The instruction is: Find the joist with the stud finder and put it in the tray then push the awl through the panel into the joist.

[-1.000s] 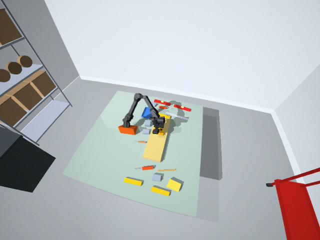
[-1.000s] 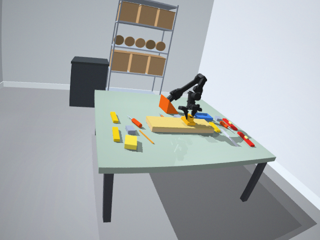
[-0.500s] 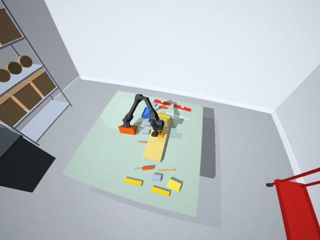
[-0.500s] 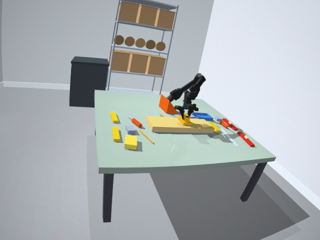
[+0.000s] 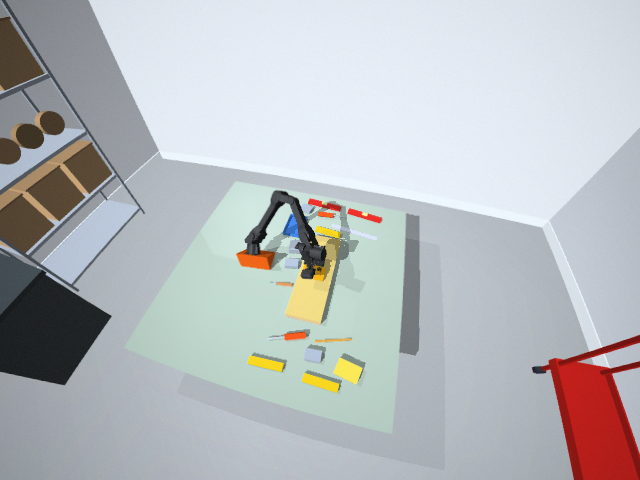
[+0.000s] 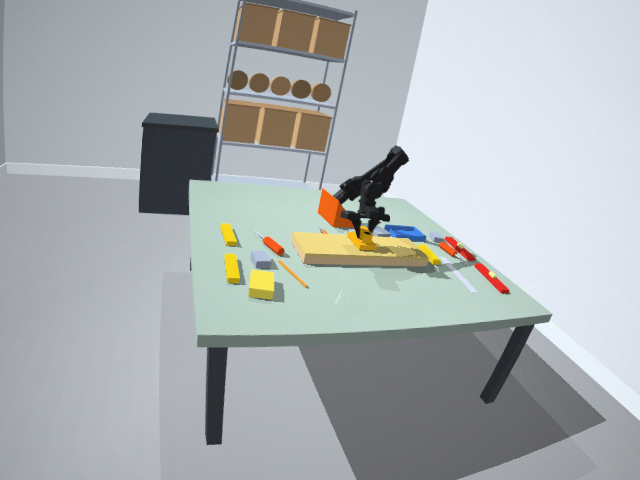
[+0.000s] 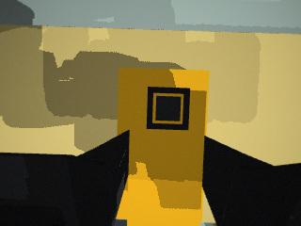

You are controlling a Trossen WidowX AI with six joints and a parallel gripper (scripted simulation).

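The blue tray lies 33 cm to the left of my gripper tip, 22 cm behind it and 5 cm below it. From my gripper tip the other things lie so: orange-handled awl (18 cm behind, 9 cm to the right, 6 cm below); then stud finder (2 cm above, 1 cm ahead); then square light (3 cm above, 2 cm ahead).
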